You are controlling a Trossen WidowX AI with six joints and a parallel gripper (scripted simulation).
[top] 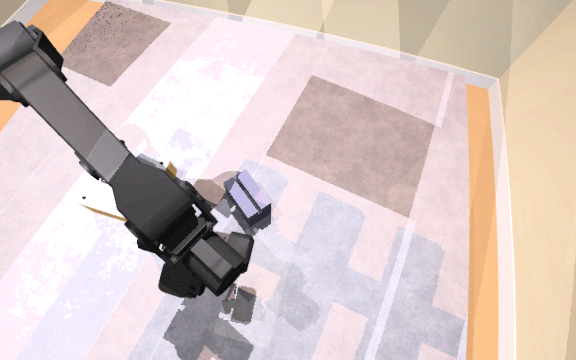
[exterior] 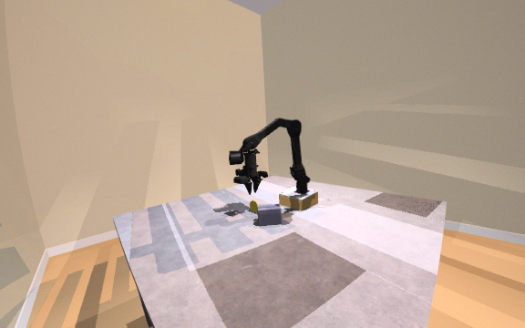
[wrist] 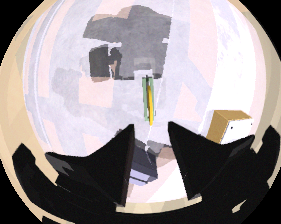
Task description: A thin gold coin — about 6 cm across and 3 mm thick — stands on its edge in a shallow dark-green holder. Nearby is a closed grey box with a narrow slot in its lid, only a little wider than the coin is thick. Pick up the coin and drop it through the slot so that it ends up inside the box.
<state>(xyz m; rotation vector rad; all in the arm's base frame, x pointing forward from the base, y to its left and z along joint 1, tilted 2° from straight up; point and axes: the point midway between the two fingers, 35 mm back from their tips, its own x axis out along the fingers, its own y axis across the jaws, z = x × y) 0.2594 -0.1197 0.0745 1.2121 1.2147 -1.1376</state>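
Right now the gold coin is 7 cm below my gripper tip.
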